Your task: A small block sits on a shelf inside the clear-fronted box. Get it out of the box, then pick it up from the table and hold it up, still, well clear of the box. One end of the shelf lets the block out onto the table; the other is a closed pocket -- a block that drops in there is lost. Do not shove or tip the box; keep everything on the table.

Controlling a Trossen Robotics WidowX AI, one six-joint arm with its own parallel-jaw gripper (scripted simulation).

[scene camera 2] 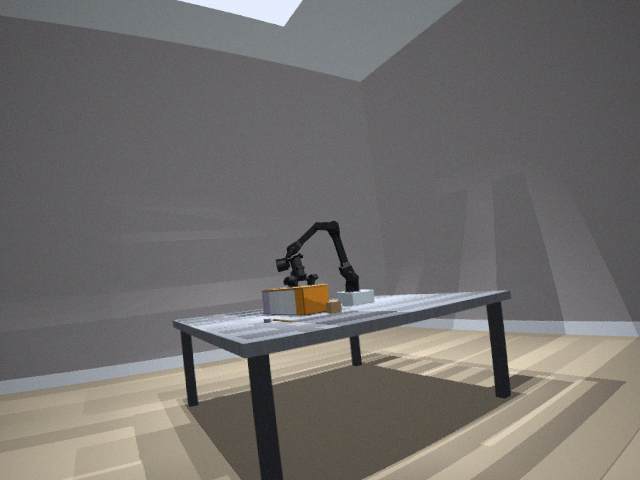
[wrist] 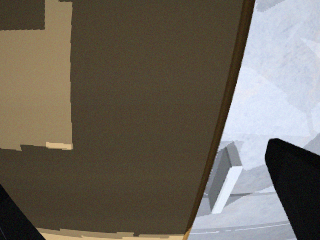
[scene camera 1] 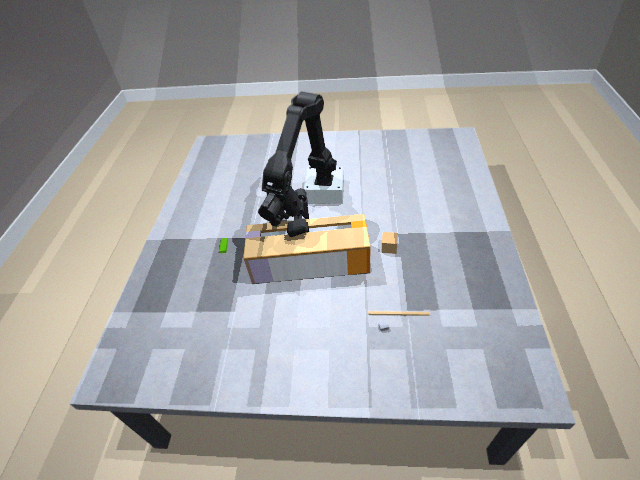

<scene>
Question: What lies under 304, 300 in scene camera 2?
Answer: A box.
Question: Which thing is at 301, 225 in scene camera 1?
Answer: The gripper.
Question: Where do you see a box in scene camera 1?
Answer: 334, 246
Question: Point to a box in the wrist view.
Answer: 118, 118
</scene>
